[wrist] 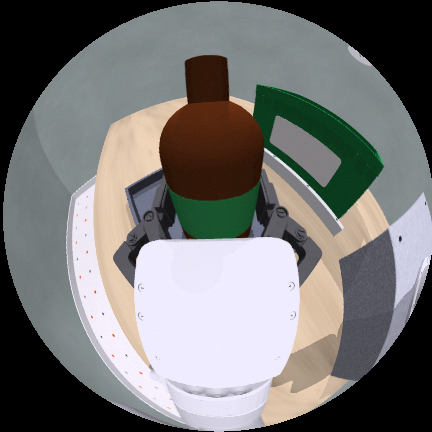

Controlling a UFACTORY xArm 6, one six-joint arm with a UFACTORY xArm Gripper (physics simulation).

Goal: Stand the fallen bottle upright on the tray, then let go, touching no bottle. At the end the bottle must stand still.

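Frame: origin at the arm's base, x right, y up, z back, level; centimetres.
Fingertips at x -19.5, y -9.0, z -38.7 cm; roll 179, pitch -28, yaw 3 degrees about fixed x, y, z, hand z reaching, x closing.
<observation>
Offsets run from my fingertips to a thing's top centre. "spot": to the spot under its first point. Level surfaces: height alone.
A brown bottle {dy +11.1, dx -0.6, dz +0.6 cm} [211,150] with a green label band stands out past the fingers, its neck toward the top of the wrist view. My gripper [214,179] is shut on the bottle around its label, one finger on each side. The lower part of the bottle is hidden behind the white gripper housing. The dark grey-blue tray {spot: dy -9.1, dx -8.9, dz -11.9 cm} [141,193] shows behind the bottle and fingers, its corner to the left of the bottle. Whether the bottle's base touches the tray is hidden.
A green crate {dy +7.8, dx +28.1, dz -2.9 cm} [352,185] stands at the upper right, with a grey-white rail {dy -6.7, dx +18.2, dz -2.3 cm} [305,187] along its near side. A grey block [367,300] is at the right. A white dotted panel [86,260] runs along the left edge of the wooden table {dy -9.7 cm} [117,160].
</observation>
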